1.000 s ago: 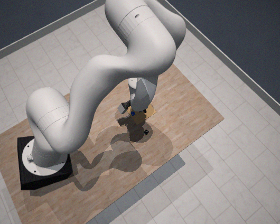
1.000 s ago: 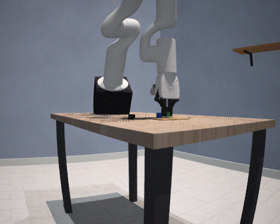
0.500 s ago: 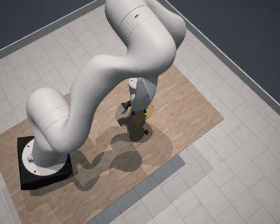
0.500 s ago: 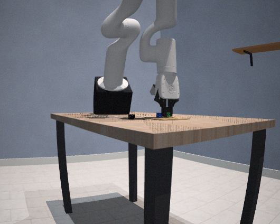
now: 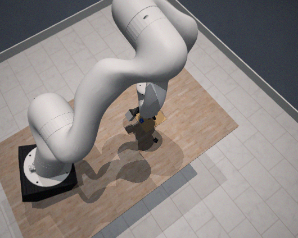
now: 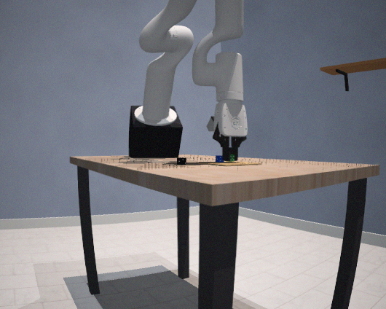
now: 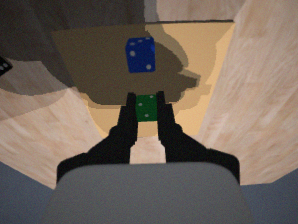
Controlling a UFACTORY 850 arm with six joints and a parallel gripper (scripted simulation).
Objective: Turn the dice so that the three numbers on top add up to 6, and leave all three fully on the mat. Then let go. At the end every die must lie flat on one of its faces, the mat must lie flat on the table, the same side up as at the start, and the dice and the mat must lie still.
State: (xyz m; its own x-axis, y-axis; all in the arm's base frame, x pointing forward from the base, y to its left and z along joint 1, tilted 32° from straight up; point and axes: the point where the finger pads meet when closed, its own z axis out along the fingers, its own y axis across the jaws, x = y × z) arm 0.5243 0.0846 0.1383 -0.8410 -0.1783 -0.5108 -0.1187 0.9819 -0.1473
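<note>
Now: hand 1 cm above the green die. From my hand the other things lie so: blue die 5 cm behind, 1 cm to the right, 2 cm below; then black die 3 cm behind, 14 cm to the right, 2 cm below; then tan mat 3 cm below.
</note>
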